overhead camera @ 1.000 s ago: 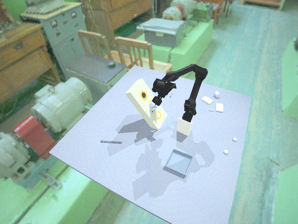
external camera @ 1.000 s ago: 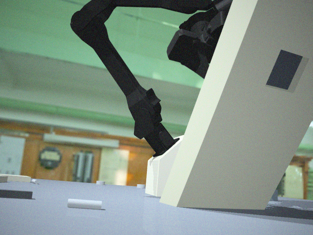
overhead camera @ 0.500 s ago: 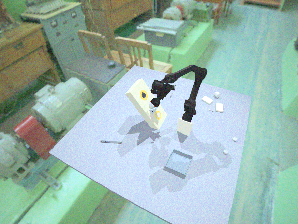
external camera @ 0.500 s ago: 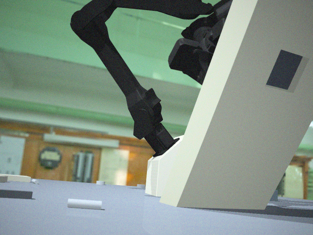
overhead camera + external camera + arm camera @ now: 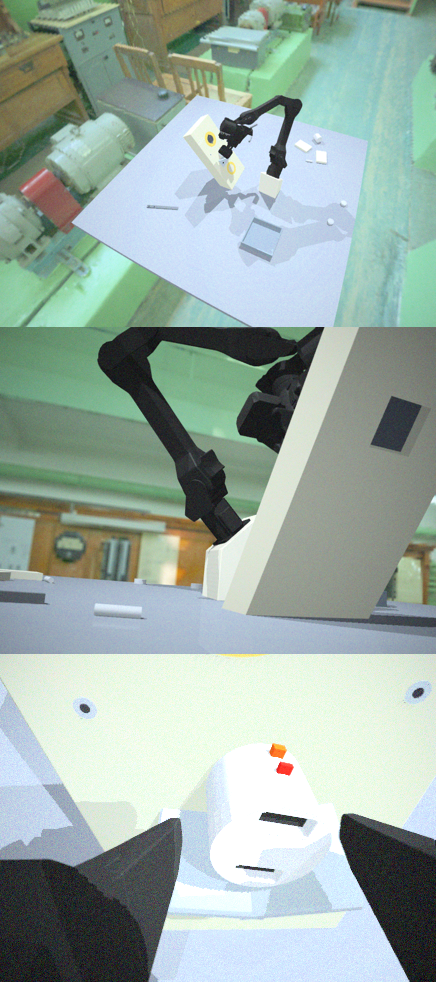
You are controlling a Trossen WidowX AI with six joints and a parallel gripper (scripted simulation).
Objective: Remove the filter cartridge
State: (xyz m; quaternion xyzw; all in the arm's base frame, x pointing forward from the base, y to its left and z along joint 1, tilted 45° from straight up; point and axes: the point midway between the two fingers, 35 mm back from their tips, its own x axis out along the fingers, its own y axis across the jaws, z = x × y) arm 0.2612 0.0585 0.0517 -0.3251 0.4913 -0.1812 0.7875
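The round filter cartridge lies 10 mm below my gripper tip. Round my gripper tip: cream service panel (50 mm ahead, 30 mm below, 10 mm to the left); then tray (350 mm behind, 270 mm to the left, 170 mm below).
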